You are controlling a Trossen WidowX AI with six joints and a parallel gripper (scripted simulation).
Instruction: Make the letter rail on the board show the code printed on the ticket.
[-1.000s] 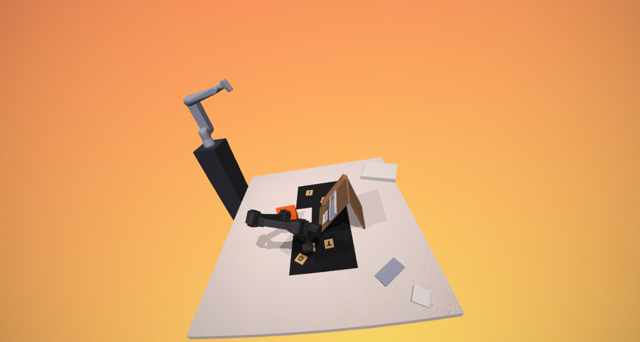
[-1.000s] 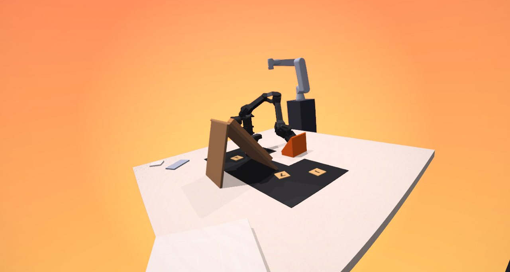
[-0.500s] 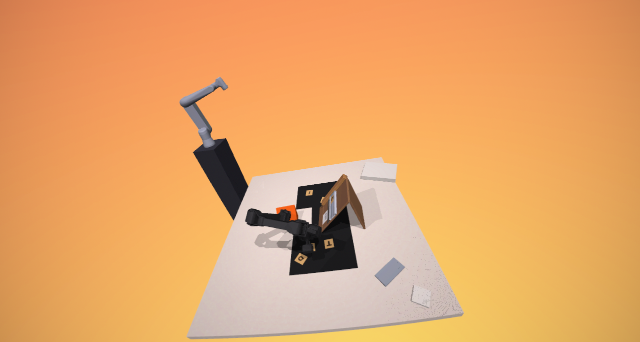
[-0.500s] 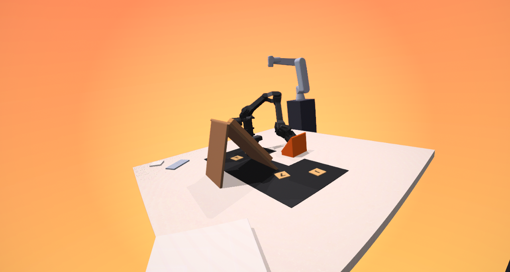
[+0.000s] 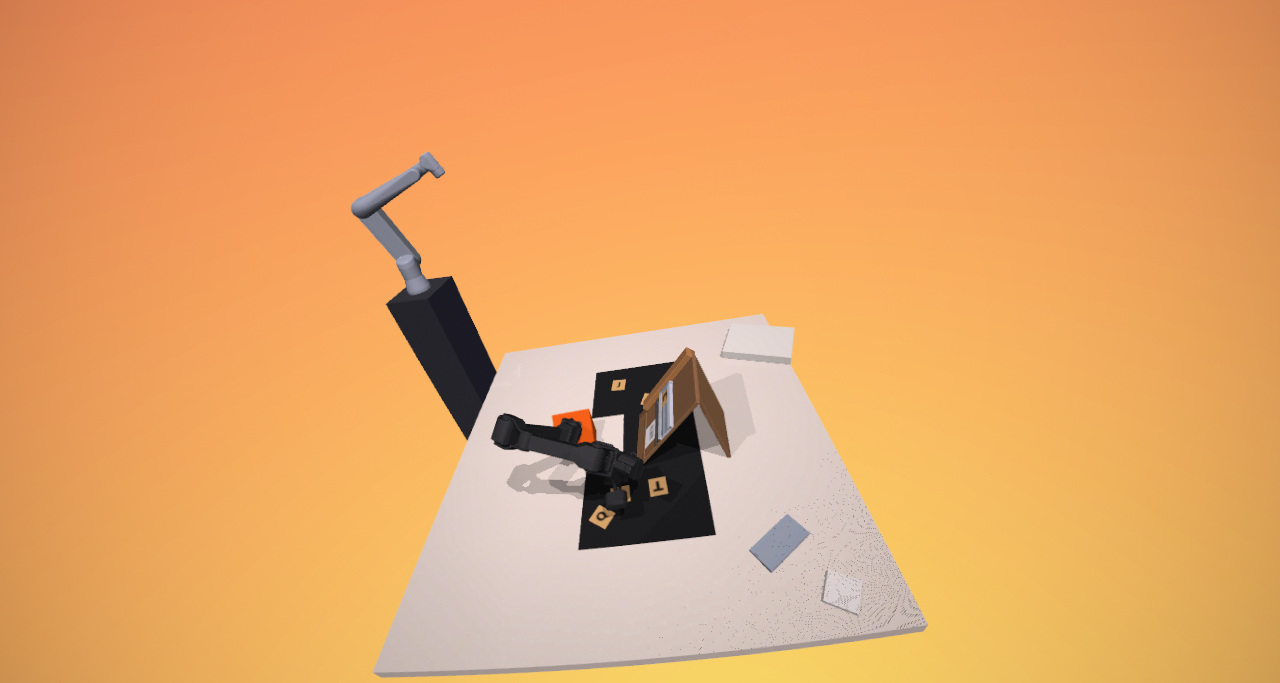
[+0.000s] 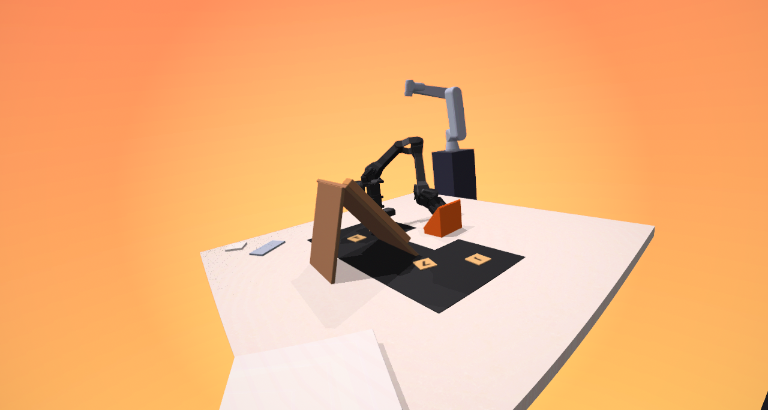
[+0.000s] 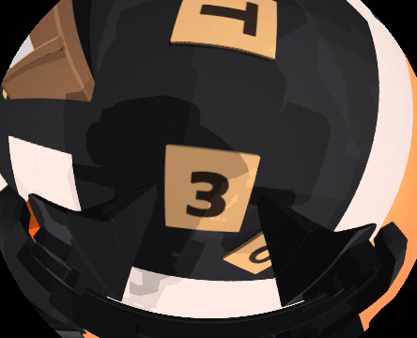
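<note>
The white ticket lies 18 cm to the left of my gripper tip, 10 cm ahead of it and 8 cm above it. From my gripper tip the other things lie so: black mat 23 cm to the left, 1 cm ahead; then grey slab 45 cm ahead, 15 cm to the right; then white square 57 cm ahead, 27 cm to the right.
</note>
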